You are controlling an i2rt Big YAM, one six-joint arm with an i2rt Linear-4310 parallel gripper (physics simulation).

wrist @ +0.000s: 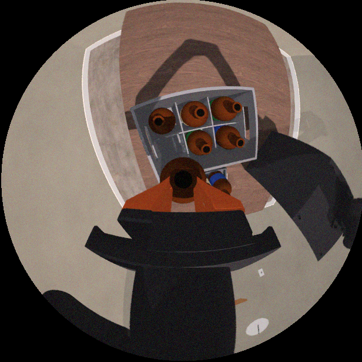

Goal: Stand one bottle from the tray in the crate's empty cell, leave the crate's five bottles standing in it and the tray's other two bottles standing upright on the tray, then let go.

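Observation:
My gripper (182, 179) is shut on a brown bottle (183, 172), seen from above with its dark mouth toward the camera. The held bottle overlaps the near left edge of the grey crate (257, 125) in view; its base is hidden. Five brown bottles stand in the crate: three in the far row (162, 121) (194, 114) (224, 108) and two in the near row (199, 142) (229, 137). The empty cell (170, 146) is the near left one, partly hidden by the held bottle. A blue-banded bottle (219, 183) stands on the tray, which is mostly hidden; the tray's other bottle does not show.
The crate stands on a brown wooden table top (200, 25) with a pale grey strip (102, 100) along its left and a white rim (86, 90). A dark robot arm part (295, 170) reaches in at the right, near the crate's right side in view. Shadows fall behind the crate.

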